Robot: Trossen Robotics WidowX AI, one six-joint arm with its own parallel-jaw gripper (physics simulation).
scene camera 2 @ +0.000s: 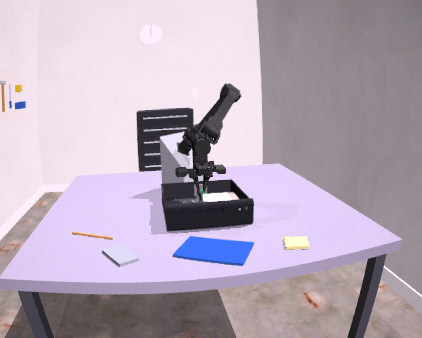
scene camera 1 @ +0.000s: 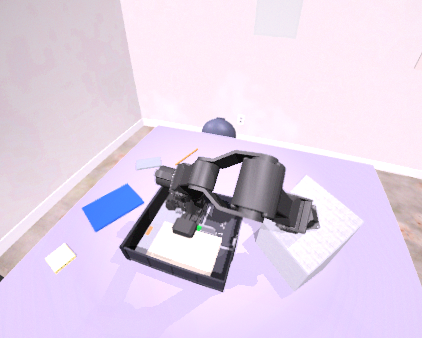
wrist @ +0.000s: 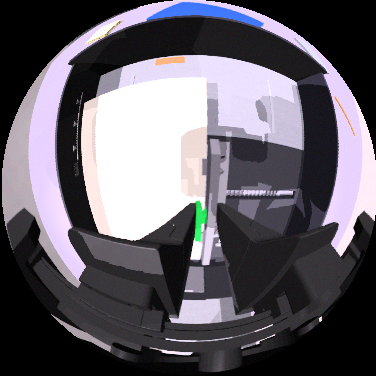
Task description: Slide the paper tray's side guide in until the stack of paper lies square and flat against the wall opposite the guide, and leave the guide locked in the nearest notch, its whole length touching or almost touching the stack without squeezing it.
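Frame: origin at the arm's base, x up, y right, z ahead, level; centimetres.
Seen in the pictures: gripper, fingertip midpoint: (scene camera 2: 201, 192) (scene camera 1: 194, 224) (wrist: 205, 208); arm's base at its link origin: (scene camera 2: 182, 149) (scene camera 1: 305, 218).
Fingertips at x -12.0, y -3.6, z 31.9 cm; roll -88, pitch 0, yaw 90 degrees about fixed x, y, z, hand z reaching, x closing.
Offsets run from my fingertips to a thing's top centre. "*": to the spot under its first point.
The black paper tray @[dx +1.9, dy -0.1, dz +2.0 cm] (scene camera 1: 172, 270) (scene camera 2: 207, 217) (wrist: 200, 37) holds a white paper stack @[dx -3.6, dy -7.3, dz +0.9 cm] (scene camera 1: 197, 252) (scene camera 2: 221, 196) (wrist: 140, 150). In the wrist view the stack lies flat, its left edge along the left wall. The light grey side guide @[dx +0.6, dy -0.5, dz -1.2 cm] (wrist: 214, 172) stands upright by the stack's right edge; I see no clear gap there, but cannot tell whether they touch all along. The guide's green tab @[dx +0.6, dy -0.6, dz -1.2 cm] (scene camera 1: 199, 228) (scene camera 2: 202, 192) (wrist: 200, 220) is on the stack side. My gripper (scene camera 2: 201, 193) (wrist: 205, 208) is slightly open, fingertips astride guide and tab, without gripping them. The fingers hide the guide's near part.
A ridged strip @[* dx -6.8, dy +8.0, dz -1.3 cm] (wrist: 260, 193) runs from the guide towards the right wall. An orange label @[* dx -5.7, dy -4.0, dz +15.8 cm] (scene camera 1: 149, 230) (wrist: 170, 61) is on the tray floor. A large white box (scene camera 1: 310, 240) stands beside the tray. A blue folder @[dx -6.9, dy +2.0, dz +36.9 cm] (scene camera 1: 112, 206) (scene camera 2: 214, 250) and yellow pad @[dx -6.6, dy -23.6, dz +39.9 cm] (scene camera 2: 296, 243) lie outside it.
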